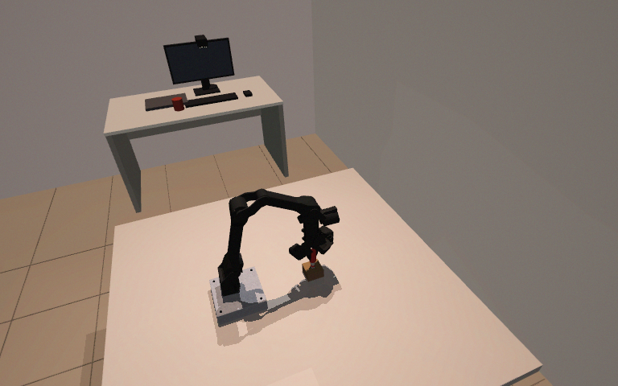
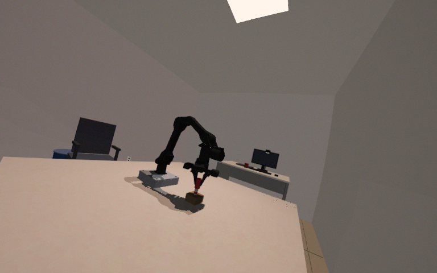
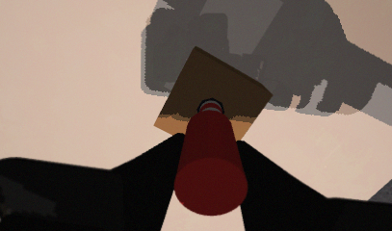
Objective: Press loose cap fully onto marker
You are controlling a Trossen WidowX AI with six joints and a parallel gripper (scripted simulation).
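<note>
The holder block lies 7 cm below my gripper tip. The rest, counted from my gripper tip: red cap (1 cm above).
</note>
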